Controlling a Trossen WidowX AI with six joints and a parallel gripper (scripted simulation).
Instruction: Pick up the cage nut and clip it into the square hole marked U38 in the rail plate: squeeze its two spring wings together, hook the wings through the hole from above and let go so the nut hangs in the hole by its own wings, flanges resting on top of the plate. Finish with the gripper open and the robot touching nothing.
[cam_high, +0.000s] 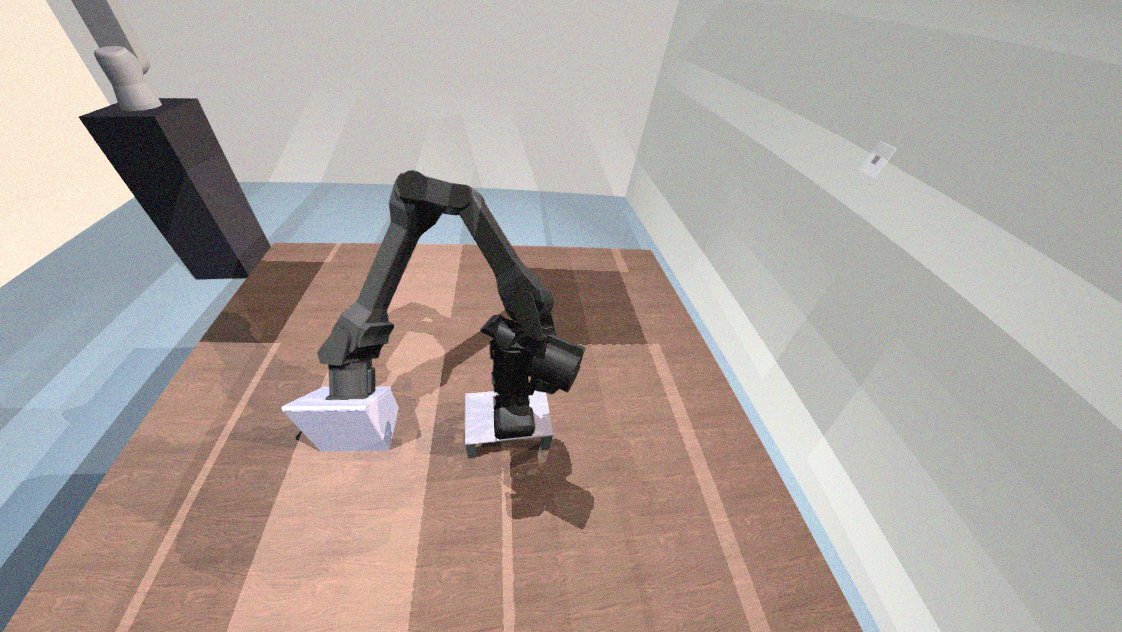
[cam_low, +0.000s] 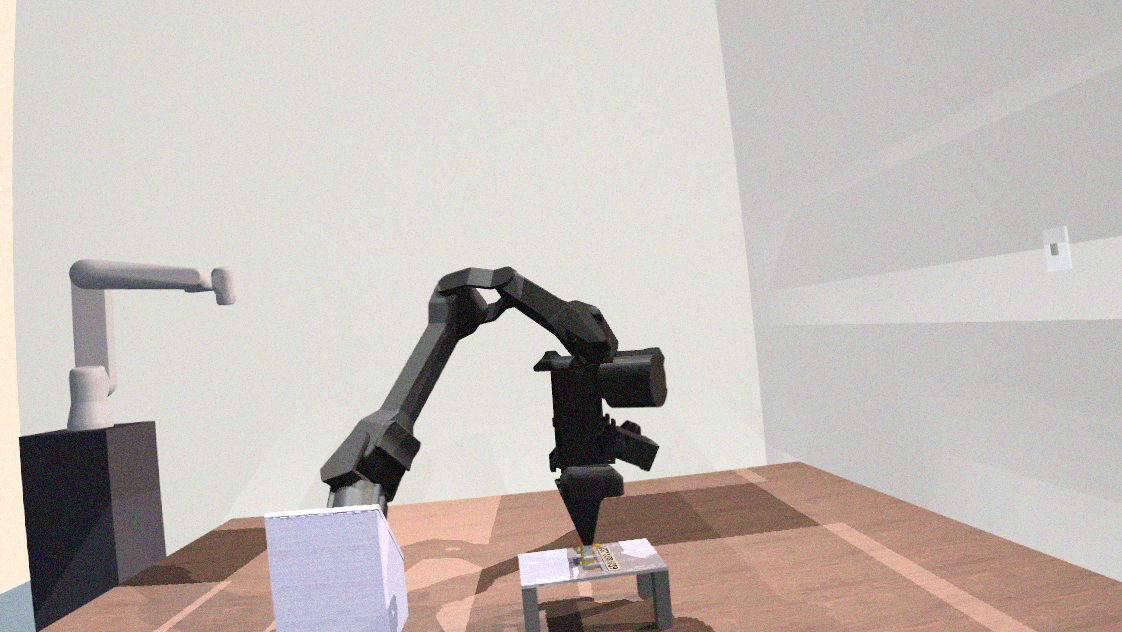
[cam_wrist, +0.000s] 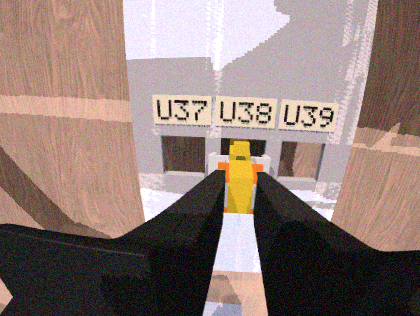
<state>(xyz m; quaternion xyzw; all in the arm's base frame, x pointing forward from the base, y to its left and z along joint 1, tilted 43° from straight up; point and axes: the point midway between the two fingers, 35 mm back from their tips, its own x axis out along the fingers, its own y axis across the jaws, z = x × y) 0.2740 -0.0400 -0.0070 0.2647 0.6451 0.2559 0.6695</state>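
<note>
Now: the cage nut 1 cm below my gripper tip.
</note>
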